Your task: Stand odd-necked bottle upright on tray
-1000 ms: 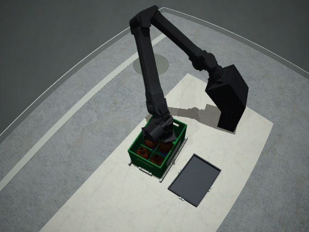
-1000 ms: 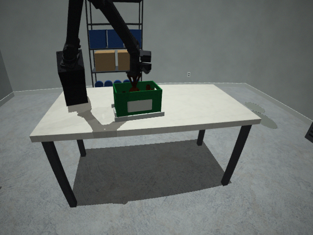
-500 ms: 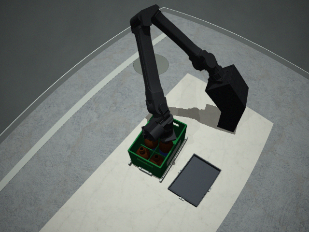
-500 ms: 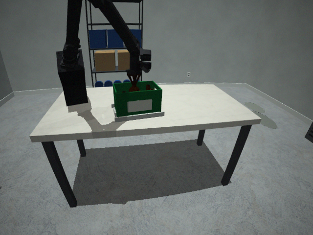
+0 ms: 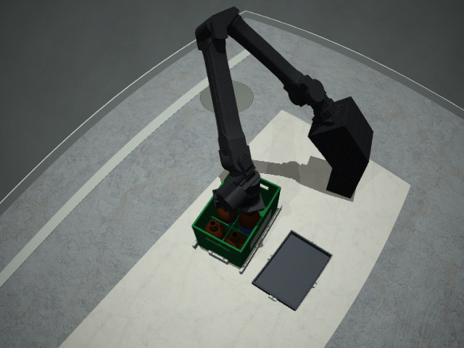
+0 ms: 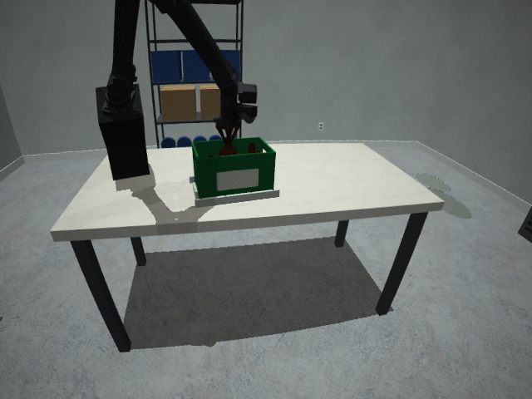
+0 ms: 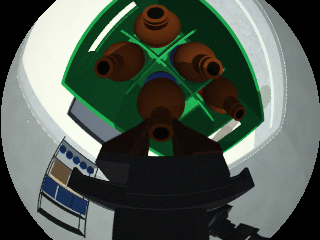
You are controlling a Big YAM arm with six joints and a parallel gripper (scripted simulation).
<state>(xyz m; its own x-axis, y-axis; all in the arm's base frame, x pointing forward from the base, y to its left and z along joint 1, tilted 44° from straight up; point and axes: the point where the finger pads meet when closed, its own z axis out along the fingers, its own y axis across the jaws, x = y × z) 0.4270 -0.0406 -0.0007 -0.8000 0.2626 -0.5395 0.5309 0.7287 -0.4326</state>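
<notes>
My hand is 100 mm above the crate, 40 mm to the left of it and 10 mm short of it. Also, from my hand: tray: 230 mm to the left, 170 mm below, 20 mm ahead.
</notes>
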